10 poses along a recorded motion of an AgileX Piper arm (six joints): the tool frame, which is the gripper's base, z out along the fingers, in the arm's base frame.
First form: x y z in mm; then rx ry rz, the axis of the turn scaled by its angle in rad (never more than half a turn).
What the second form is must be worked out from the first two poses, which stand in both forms.
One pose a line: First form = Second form
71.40 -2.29 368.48 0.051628 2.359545 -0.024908 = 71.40 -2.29 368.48 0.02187 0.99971 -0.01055 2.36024
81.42 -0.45 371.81 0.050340 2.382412 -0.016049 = 81.42 -0.45 371.81 0.02112 0.99975 -0.00673 2.38300
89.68 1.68 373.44 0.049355 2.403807 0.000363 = 89.68 1.68 373.44 0.02053 0.99979 0.00015 2.40431
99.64 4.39 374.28 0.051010 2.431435 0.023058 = 99.64 4.39 374.28 0.02097 0.99974 0.00948 2.43208
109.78 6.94 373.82 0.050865 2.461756 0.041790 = 109.78 6.94 373.82 0.02065 0.99964 0.01697 2.46264
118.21 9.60 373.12 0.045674 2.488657 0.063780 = 118.21 9.60 373.12 0.01834 0.99950 0.02562 2.48989
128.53 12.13 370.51 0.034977 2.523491 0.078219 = 128.53 12.13 370.51 0.01385 0.99942 0.03098 2.52495
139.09 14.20 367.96 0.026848 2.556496 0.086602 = 139.09 14.20 367.96 0.01050 0.99937 0.03385 2.55810
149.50 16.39 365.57 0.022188 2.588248 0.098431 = 149.50 16.39 365.57 0.00857 0.99924 0.03800 2.59021
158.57 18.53 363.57 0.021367 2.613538 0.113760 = 158.57 18.53 363.57 0.00817 0.99902 0.04348 2.61610
